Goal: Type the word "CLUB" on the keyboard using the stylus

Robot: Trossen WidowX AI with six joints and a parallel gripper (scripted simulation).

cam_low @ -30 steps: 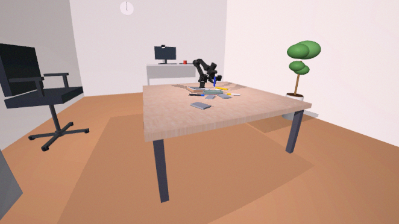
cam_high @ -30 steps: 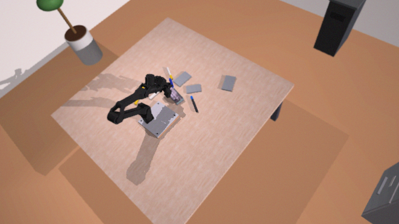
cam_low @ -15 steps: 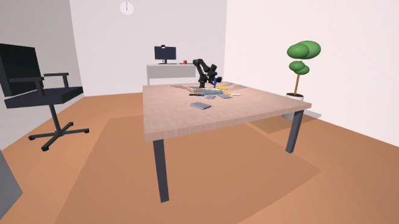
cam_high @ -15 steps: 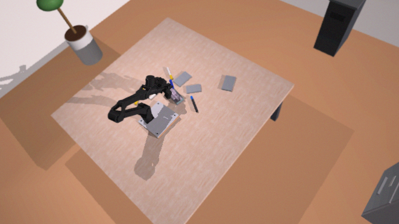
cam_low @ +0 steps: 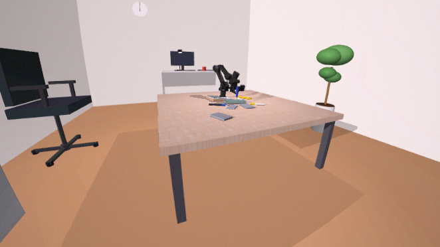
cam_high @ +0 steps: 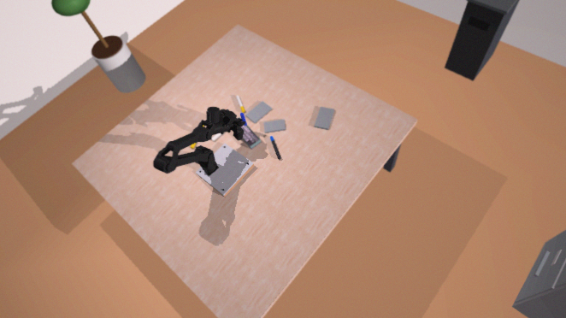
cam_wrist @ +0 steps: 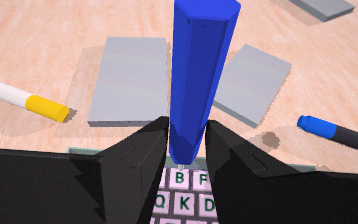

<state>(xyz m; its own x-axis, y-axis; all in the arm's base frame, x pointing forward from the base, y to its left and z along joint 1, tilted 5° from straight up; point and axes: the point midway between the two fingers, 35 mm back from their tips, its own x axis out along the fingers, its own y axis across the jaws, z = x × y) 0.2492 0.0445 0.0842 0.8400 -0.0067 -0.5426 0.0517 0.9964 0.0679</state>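
My gripper tip is now 2 cm above the blue stylus. From my gripper tip the other things lie so: thin metal tip 5 cm below; then grey slab 12 cm ahead, 8 cm below, 5 cm to the left; then c key 8 cm below, 4 cm behind, 3 cm to the right.
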